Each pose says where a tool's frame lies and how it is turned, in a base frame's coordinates. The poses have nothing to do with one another.
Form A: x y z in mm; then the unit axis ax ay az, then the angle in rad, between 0 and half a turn.
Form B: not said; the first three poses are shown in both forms.
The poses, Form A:
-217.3, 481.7, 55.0, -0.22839, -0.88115, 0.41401, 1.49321
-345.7, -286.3, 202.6, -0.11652, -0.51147, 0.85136, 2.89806
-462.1, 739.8, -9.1, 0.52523, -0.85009, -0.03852, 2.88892
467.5, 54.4, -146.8, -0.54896, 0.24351, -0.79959, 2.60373
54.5, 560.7, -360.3, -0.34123, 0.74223, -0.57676, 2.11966
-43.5, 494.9, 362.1, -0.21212, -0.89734, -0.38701, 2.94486
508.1, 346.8, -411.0, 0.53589, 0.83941, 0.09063, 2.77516
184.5, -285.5, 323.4, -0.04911, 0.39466, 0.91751, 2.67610
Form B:
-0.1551, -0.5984, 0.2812, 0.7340, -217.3, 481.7, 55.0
-0.1157, -0.5077, 0.8451, 0.1215, -345.7, -286.3, 202.6
0.5210, -0.8433, -0.0382, 0.1260, -462.1, 739.8, -9.1
-0.5292, 0.2348, -0.7708, 0.2657, 467.5, 54.4, -146.8
-0.2976, 0.6474, -0.5031, 0.4890, 54.5, 560.7, -360.3
-0.2111, -0.8930, -0.3851, 0.0982, -43.5, 494.9, 362.1
0.5269, 0.8254, 0.0891, 0.1822, 508.1, 346.8, -411.0
-0.0478, 0.3840, 0.8928, 0.2307, 184.5, -285.5, 323.4

